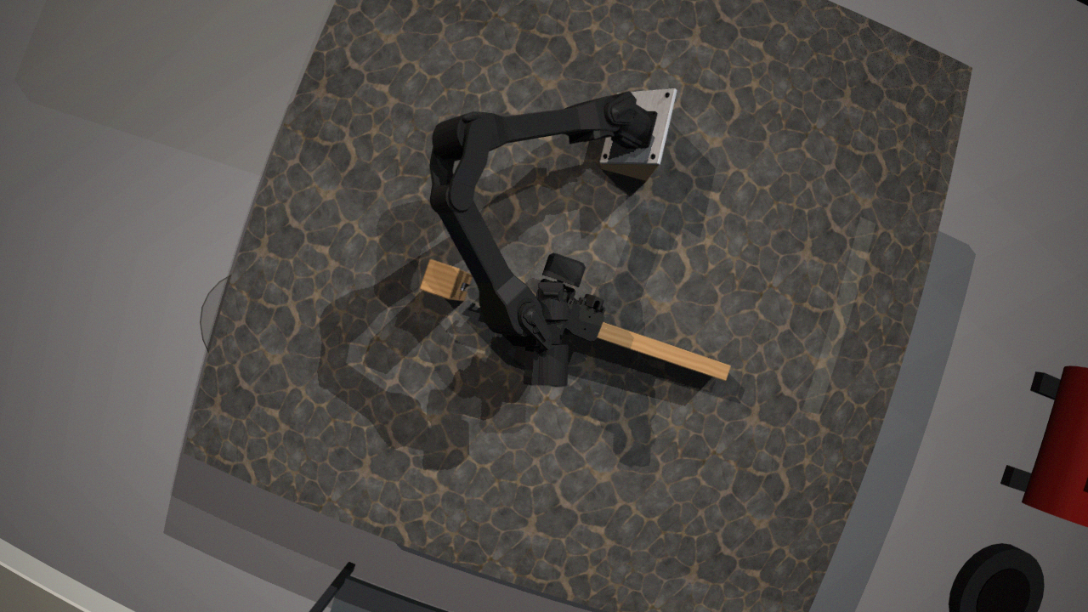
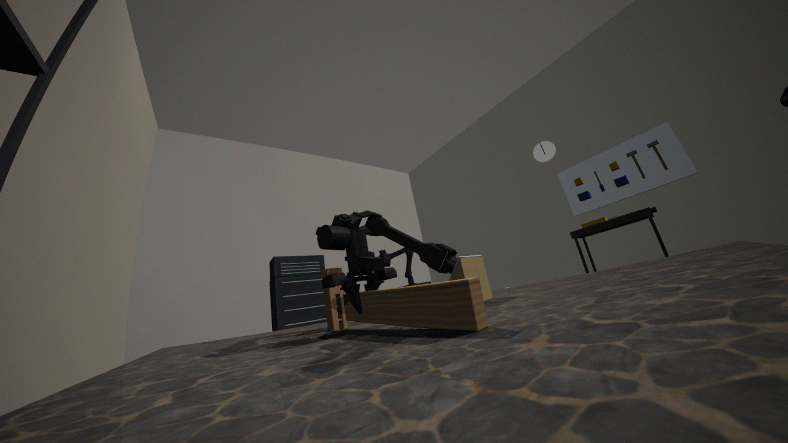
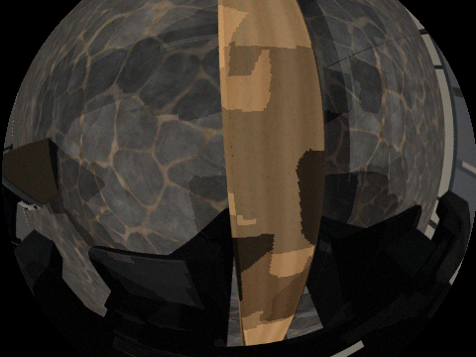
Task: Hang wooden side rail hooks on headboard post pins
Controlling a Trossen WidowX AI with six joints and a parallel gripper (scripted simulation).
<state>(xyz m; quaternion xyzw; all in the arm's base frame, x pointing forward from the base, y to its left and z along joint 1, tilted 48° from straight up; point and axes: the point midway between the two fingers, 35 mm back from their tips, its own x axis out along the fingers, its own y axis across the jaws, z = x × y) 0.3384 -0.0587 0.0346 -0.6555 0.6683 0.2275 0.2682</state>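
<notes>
Right now my gripper tip is 17 cm to the left of the headboard post and 4 cm below it.
</notes>
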